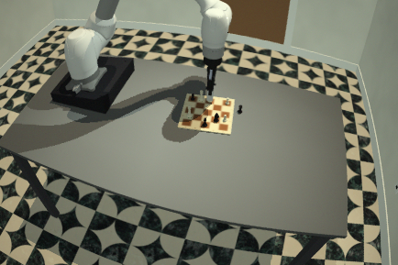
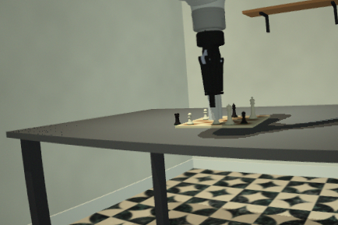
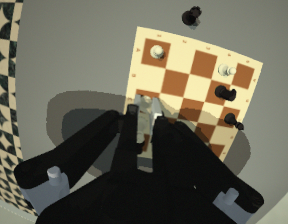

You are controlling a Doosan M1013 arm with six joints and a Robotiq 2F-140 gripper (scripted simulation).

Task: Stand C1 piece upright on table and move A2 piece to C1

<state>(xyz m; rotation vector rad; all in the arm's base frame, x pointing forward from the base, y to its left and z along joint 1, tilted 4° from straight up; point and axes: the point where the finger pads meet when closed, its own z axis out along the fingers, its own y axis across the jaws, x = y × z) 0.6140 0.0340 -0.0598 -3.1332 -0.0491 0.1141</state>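
My gripper is now 80 mm to the left of the chessboard and 50 mm above it.
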